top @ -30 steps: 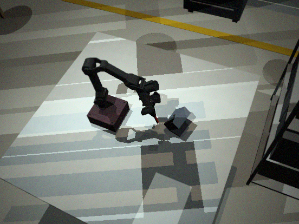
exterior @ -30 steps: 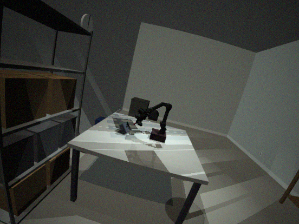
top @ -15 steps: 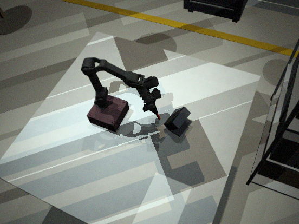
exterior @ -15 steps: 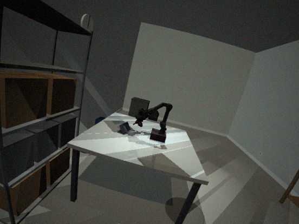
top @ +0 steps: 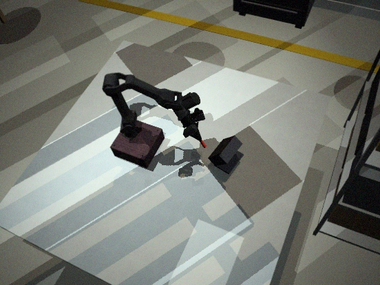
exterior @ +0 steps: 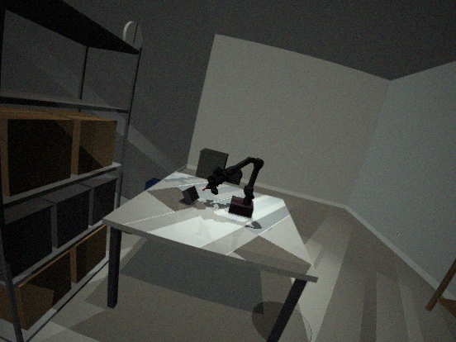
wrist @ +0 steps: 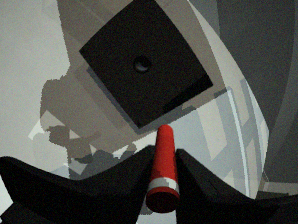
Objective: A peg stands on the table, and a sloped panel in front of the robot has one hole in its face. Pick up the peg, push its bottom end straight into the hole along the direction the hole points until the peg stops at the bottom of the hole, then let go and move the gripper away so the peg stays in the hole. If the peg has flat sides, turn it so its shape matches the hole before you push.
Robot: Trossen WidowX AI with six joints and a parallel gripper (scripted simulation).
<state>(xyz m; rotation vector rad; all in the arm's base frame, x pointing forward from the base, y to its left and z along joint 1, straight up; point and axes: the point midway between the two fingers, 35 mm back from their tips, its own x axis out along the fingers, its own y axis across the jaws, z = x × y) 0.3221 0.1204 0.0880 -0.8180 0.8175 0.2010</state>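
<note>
Right now the grey sloped panel block is 100 mm ahead of my gripper tip, 80 mm below it and 50 mm to the left of it. Round my gripper tip: red peg 10 mm behind, 10 mm above.
</note>
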